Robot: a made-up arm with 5 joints.
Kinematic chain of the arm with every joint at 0, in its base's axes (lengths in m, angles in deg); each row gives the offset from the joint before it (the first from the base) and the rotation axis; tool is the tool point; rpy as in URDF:
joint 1: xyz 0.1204 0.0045 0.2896 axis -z
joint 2: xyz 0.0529 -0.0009 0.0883 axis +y
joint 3: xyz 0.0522 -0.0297 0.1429 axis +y
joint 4: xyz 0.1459 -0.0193 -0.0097 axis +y
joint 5: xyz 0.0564 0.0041 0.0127 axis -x
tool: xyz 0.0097 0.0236 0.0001 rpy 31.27 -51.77 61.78
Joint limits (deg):
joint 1: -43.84..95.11
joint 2: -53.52..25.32
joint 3: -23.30..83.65
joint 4: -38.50..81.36
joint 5: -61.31..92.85
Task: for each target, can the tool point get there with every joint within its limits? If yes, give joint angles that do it. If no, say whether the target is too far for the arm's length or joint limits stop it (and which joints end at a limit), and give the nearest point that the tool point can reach.
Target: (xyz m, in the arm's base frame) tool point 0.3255 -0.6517 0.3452
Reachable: no: too far | nearest point 0.2325 -0.3541 0.4280 | short by 0.323 m
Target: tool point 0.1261 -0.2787 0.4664
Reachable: yes | joints 82.94 1.82 -8.84 70.26 45.35
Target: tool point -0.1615 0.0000 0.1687
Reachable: no: joint limits stop it (at a limit: joint 1, joint 2, joint 5) | nearest point 0.0667 -0.0702 0.2879 | short by 0.267 m
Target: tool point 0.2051 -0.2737 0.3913
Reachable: yes | joints 64.79 14.09 0.62 56.96 80.67
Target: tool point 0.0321 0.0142 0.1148
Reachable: no: joint limits stop it (at a limit: joint 1, joint 2, joint 3, joint 5) | nearest point 0.0794 -0.0662 0.2824 | short by 0.192 m
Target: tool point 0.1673 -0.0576 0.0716
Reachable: no: joint limits stop it (at a limit: joint 2, joint 5) | nearest point 0.1933 -0.0921 0.2691 | short by 0.202 m
